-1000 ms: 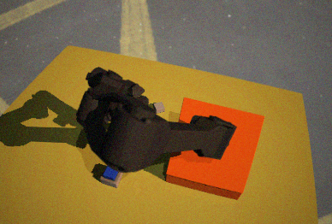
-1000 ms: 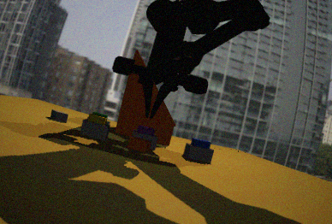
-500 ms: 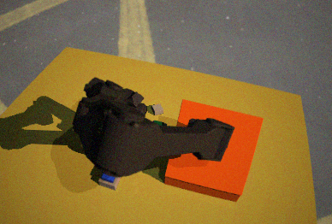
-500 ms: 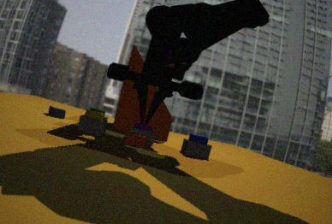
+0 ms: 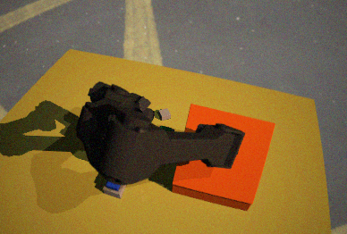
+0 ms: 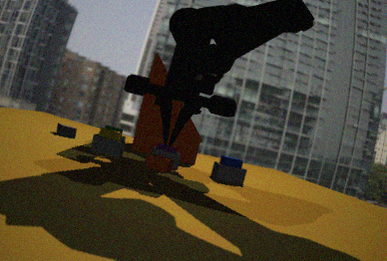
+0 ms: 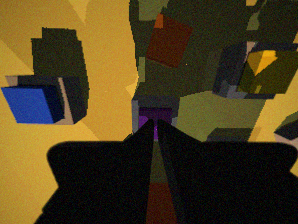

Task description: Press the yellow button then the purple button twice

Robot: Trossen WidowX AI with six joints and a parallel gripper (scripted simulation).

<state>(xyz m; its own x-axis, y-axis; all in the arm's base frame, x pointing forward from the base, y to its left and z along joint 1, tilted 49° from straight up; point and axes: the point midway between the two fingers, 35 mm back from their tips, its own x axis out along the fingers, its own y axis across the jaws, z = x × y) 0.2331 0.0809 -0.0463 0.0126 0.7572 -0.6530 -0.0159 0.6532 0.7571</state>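
Right now my gripper tip is 10 mm above the purple button. From my gripper tip the other things lie so: yellow button: 50 mm ahead, 90 mm to the right; blue button: 20 mm ahead, 110 mm to the left; red-brown block: 70 mm ahead, 10 mm to the right, 20 mm below.
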